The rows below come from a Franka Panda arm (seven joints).
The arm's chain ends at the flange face. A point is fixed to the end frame.
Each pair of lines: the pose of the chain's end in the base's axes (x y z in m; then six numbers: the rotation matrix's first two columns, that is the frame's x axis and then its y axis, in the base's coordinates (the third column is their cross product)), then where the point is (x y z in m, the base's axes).
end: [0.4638, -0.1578, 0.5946, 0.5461, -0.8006, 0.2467, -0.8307, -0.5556, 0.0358]
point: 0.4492 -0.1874 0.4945
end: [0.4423, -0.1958, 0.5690, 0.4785, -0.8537, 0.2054, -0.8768, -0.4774, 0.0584]
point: 0.4210 -0.2213 0.4690
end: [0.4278, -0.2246, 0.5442, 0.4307, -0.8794, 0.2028, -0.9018, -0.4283, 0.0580]
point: 0.4050 -0.2486 0.4441
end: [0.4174, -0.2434, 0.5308, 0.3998, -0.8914, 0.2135, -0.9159, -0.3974, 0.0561]
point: 0.3945 -0.2675 0.4308
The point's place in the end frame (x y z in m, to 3 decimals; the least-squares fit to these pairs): -0.009 0.025 0.102
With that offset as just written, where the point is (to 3 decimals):
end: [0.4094, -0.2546, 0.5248, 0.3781, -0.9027, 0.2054, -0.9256, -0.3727, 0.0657]
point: 0.385 -0.278 0.425
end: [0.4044, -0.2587, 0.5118, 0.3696, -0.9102, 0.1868, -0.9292, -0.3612, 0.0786]
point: 0.377 -0.280 0.412
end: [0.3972, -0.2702, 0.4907, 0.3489, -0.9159, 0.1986, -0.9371, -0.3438, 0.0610]
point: 0.372 -0.292 0.391
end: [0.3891, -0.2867, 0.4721, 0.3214, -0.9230, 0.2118, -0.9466, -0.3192, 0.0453]
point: 0.365 -0.308 0.372
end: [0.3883, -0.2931, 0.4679, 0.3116, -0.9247, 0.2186, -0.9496, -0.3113, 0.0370]
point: 0.365 -0.315 0.367
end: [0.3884, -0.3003, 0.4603, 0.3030, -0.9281, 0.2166, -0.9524, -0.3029, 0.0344]
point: 0.365 -0.322 0.360
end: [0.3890, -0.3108, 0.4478, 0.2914, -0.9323, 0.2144, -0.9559, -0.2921, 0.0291]
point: 0.366 -0.331 0.347
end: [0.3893, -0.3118, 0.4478, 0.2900, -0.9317, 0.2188, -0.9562, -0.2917, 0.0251]
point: 0.367 -0.333 0.347
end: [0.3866, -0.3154, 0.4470, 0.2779, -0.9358, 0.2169, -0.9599, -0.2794, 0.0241]
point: 0.364 -0.336 0.346
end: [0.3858, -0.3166, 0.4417, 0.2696, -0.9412, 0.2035, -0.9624, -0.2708, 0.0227]
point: 0.363 -0.335 0.341
